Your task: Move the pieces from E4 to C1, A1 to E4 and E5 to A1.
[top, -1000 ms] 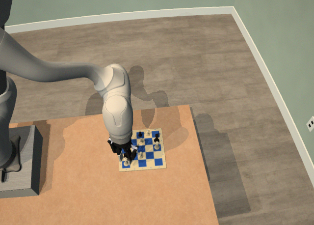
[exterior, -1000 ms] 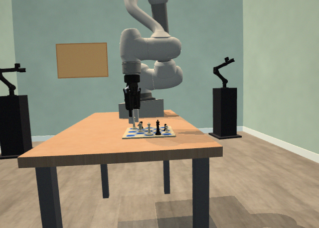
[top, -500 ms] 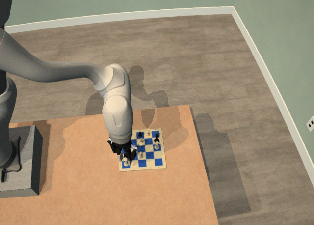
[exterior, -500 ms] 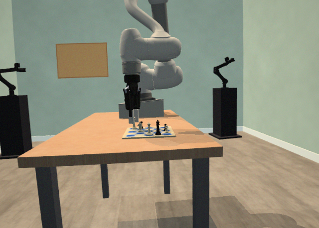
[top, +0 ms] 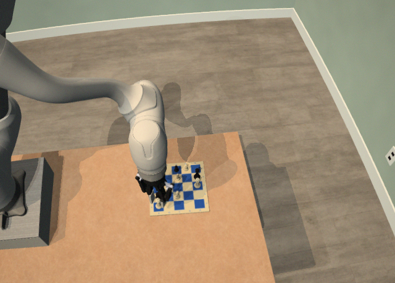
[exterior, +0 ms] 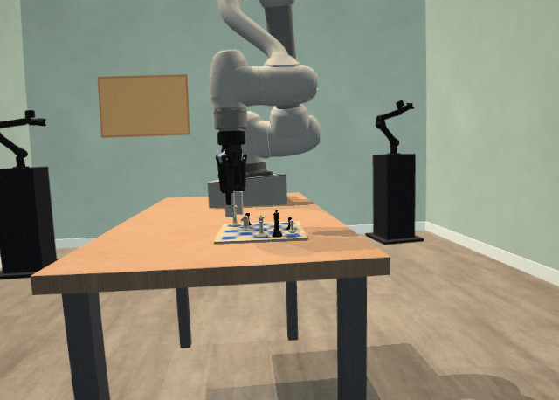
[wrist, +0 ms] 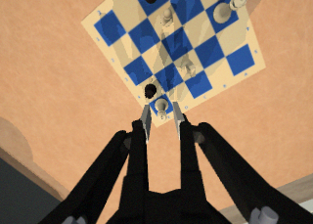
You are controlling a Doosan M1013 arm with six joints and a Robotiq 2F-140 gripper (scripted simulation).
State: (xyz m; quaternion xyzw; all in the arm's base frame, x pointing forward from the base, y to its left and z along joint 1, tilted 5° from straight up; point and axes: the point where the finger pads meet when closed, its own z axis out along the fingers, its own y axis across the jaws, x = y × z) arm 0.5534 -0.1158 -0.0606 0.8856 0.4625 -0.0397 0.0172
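Now: hand 30 mm above the tall white piece. Round my hand: chessboard: 90 mm ahead, 60 mm to the left, 60 mm below.
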